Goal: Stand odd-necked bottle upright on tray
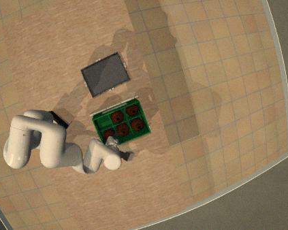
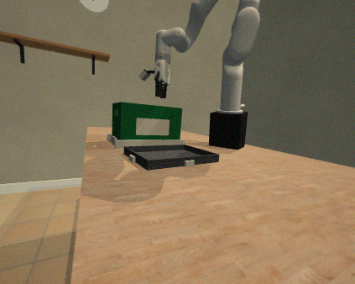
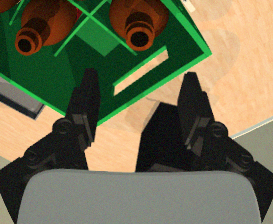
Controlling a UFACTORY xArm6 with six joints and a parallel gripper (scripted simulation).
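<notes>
The green crate is 9 cm ahead of my hand, 4 cm to the left of it and 16 cm below it. From my hand the other things lie so: brown bottle: 9 cm ahead, 8 cm to the left, 16 cm below; tray: 13 cm ahead, 33 cm to the left, 23 cm below.
</notes>
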